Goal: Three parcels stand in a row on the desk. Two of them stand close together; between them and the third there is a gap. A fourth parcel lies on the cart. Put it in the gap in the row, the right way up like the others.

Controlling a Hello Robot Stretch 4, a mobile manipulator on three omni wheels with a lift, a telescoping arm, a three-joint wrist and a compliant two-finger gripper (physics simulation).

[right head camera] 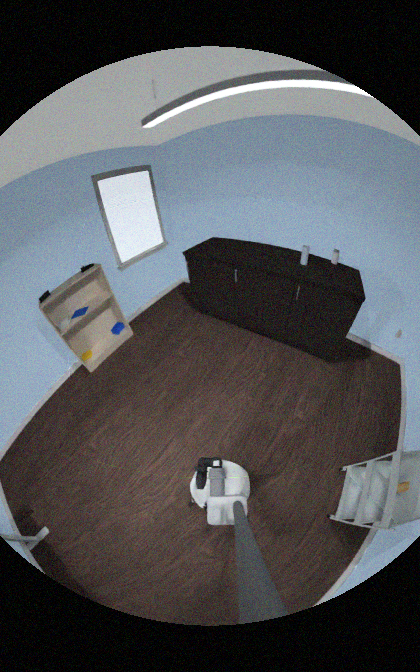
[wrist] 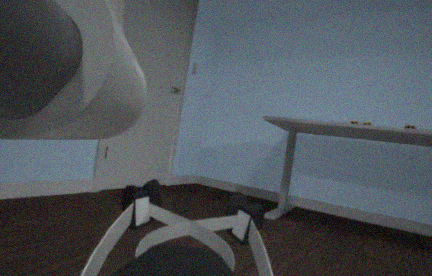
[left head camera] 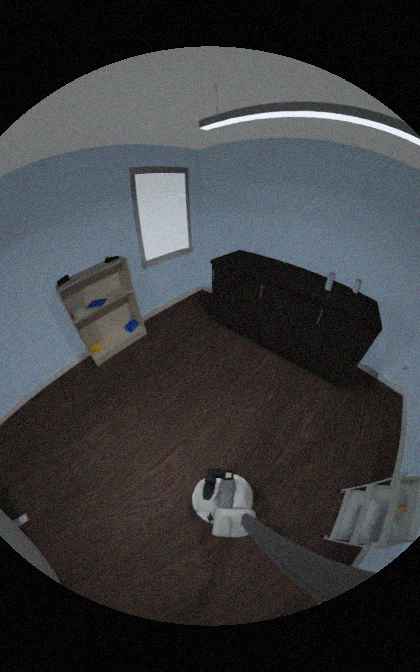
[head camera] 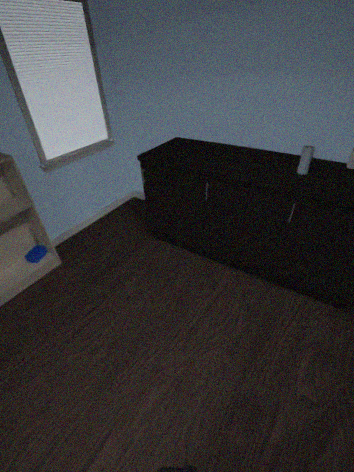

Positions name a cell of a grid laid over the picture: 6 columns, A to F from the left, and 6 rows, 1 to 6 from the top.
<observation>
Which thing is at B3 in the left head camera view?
A wooden shelf unit.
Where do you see a black cabinet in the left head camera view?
E3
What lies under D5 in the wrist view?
The gripper.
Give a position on a black cabinet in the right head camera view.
D3
</observation>
